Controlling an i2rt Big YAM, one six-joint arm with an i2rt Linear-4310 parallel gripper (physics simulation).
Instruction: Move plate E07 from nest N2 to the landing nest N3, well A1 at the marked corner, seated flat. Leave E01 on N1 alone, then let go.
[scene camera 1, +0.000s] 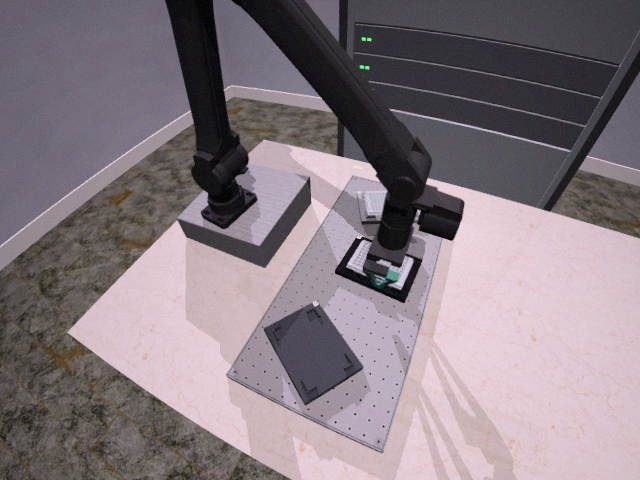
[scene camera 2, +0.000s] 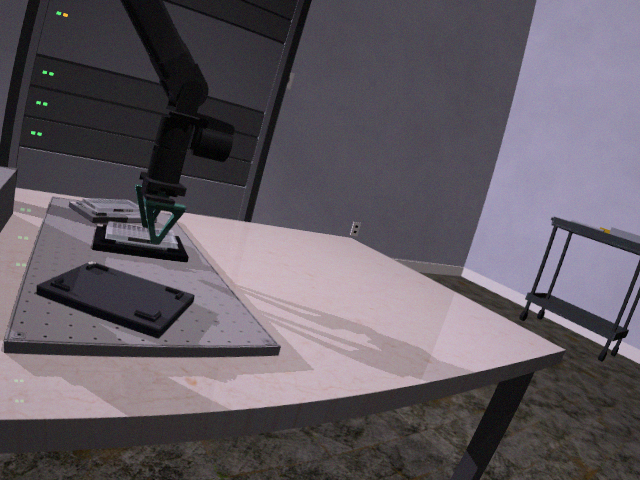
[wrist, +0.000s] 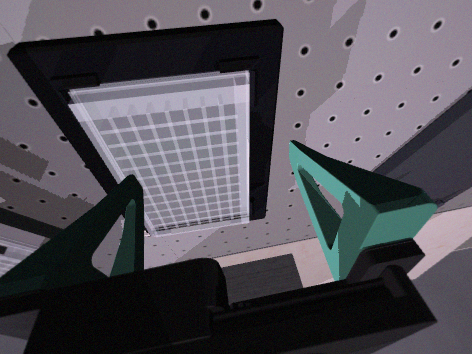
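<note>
Plate E07 (scene camera 1: 356, 255) (scene camera 2: 121, 230) (wrist: 185, 150), a clear gridded well plate, lies in the black nest N2 (scene camera 1: 342, 266) (scene camera 2: 139, 252) (wrist: 270, 125). My gripper (scene camera 1: 381, 281) (scene camera 2: 151, 235) (wrist: 213, 164) is open, its green fingers spread low over plate E07, with nothing held; in the wrist view the left fingertip overlaps the plate's left edge and the right one is to its right. The dark landing nest N3 (scene camera 1: 312, 353) (scene camera 2: 116, 297) is empty and turned at an angle, with a white corner mark (scene camera 1: 315, 303) (scene camera 2: 91, 264). Plate E01 (scene camera 1: 374, 203) (scene camera 2: 111, 205) rests on nest N1 (scene camera 1: 369, 220).
The nests stand on a perforated board (scene camera 1: 289, 289) (scene camera 2: 222, 310). The arm's base is on a grey block (scene camera 1: 279, 191) at the left of the table (scene camera 1: 516, 289) (scene camera 2: 310, 279). A dark rack cabinet stands behind, and a cart (scene camera 2: 573, 315) stands at the right of the room.
</note>
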